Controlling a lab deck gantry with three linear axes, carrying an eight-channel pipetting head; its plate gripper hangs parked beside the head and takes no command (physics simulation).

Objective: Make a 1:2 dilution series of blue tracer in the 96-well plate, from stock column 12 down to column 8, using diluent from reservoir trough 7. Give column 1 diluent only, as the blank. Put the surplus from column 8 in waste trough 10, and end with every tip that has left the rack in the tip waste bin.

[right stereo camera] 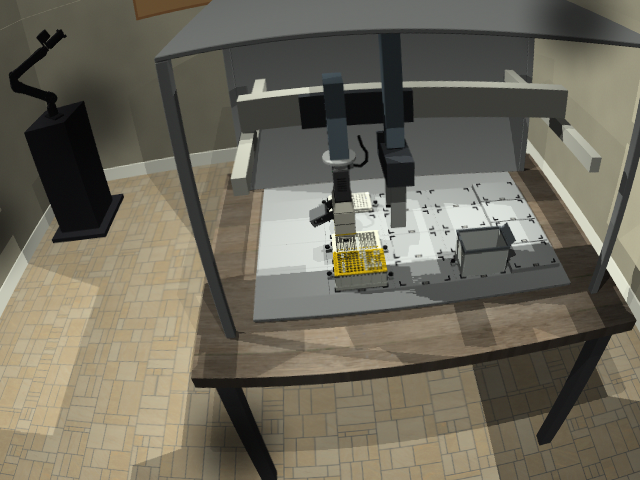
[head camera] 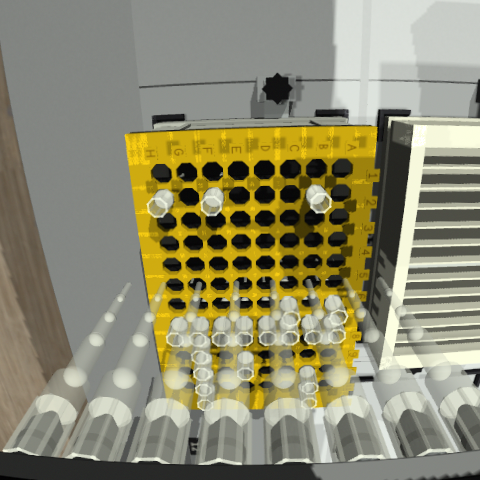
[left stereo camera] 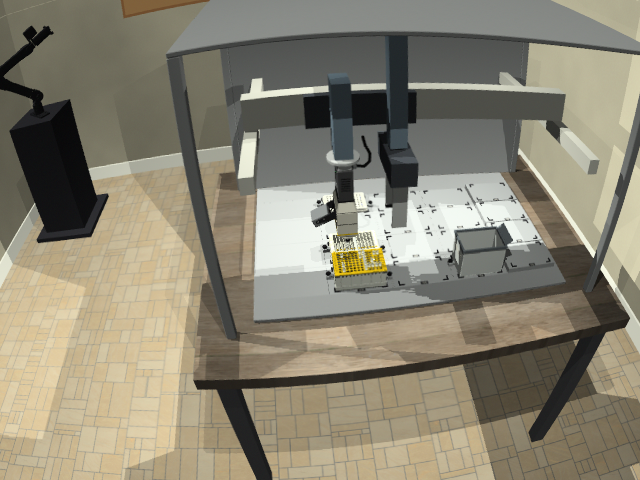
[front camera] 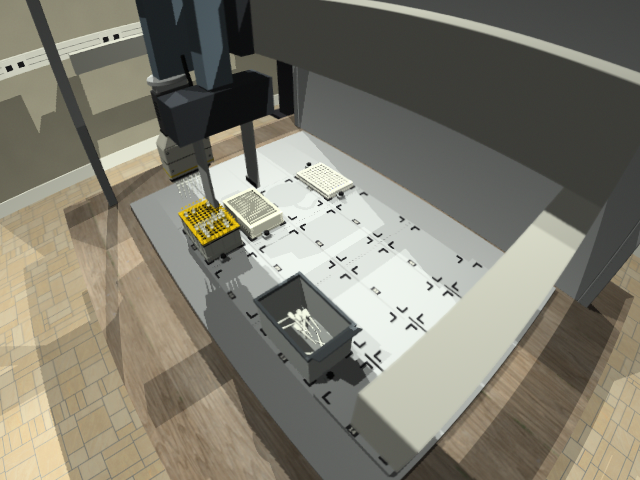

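The pipetting head (front camera: 183,155) (left stereo camera: 346,217) (right stereo camera: 344,217) hangs over the tip rack side of the deck, with eight translucent tips (head camera: 227,379) on its channels. The yellow-topped tip rack (front camera: 212,251) (head camera: 250,145) (left stereo camera: 359,281) (right stereo camera: 360,281) holds three tips in row 2, a full row 8 and several scattered tips. The cream reservoir (front camera: 267,223) (head camera: 406,210) stands beside it; its liquid cannot be made out. The white 96-well plate (front camera: 324,179) (right stereo camera: 362,201) lies farther back. The grey waste bin (front camera: 329,362) (left stereo camera: 480,262) (right stereo camera: 483,262) holds several used tips. My parked gripper (front camera: 233,193) is open and empty.
The gripper's long fingers hang low, close to the rack and reservoir in the front view. The cream gantry side rail (front camera: 465,335) runs along the deck's right side. A dark pedestal with an arm (left stereo camera: 59,170) (right stereo camera: 74,170) stands off the table at left.
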